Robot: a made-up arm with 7 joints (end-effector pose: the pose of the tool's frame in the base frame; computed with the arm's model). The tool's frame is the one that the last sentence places.
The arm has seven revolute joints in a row. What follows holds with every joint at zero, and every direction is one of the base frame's. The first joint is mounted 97 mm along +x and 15.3 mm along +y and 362.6 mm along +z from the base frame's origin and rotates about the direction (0.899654, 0.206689, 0.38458). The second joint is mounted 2.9 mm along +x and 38.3 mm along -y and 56 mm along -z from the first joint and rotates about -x. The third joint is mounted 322 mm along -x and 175.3 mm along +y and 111.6 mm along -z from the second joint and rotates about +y. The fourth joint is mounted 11.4 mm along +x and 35.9 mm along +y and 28.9 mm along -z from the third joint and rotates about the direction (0.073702, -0.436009, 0.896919). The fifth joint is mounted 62.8 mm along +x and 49.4 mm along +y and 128 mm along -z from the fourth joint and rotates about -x. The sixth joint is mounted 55.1 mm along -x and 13.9 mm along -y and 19.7 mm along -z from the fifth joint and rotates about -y. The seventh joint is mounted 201.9 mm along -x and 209.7 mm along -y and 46.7 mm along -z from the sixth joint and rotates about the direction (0.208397, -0.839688, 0.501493). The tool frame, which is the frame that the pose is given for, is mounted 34.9 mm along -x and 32.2 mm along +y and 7.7 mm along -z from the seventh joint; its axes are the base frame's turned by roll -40.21, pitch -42.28 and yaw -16.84 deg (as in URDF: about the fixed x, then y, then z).
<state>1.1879 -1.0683 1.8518 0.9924 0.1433 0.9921 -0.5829</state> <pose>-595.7 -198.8 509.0 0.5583 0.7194 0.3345 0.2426</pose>
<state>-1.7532 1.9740 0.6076 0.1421 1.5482 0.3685 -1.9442</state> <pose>-323.6 -39.2 189.5 0.9753 -0.1586 -0.0312 -0.1503</pose>
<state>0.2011 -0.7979 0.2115 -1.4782 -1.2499 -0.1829 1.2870</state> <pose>-448.3 506.8 582.0 0.4122 -0.0730 0.0236 -0.9079</pose>
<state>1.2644 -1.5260 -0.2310 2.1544 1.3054 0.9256 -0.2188</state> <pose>91.0 -158.6 404.0 0.0637 0.0066 0.2658 0.9619</pose>
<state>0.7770 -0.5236 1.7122 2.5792 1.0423 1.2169 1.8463</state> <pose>-237.4 326.2 603.0 0.5700 -0.2110 0.3432 0.7161</pose>
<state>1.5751 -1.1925 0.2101 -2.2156 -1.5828 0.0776 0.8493</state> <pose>-98.9 -342.0 912.0 0.5749 -0.3210 0.6546 -0.3715</pose>
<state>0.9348 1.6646 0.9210 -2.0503 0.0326 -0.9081 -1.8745</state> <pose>-253.4 128.8 6.4 0.3263 -0.2429 -0.8061 0.4298</pose>
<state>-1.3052 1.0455 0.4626 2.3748 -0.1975 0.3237 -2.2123</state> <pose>-217.4 -547.6 223.0 0.0325 0.9301 -0.3039 -0.2037</pose>
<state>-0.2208 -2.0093 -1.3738 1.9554 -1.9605 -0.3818 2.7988</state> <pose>187.5 50.1 569.0 0.4987 -0.8339 0.1419 -0.1892</pose>
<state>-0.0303 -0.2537 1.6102 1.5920 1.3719 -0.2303 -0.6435</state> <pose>-324.0 0.5 205.5 0.8265 -0.4690 -0.2562 0.1770</pose>
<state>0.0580 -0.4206 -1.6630 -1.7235 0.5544 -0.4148 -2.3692</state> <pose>-290.7 398.7 321.7 0.3996 0.0398 0.8916 0.2095</pose>
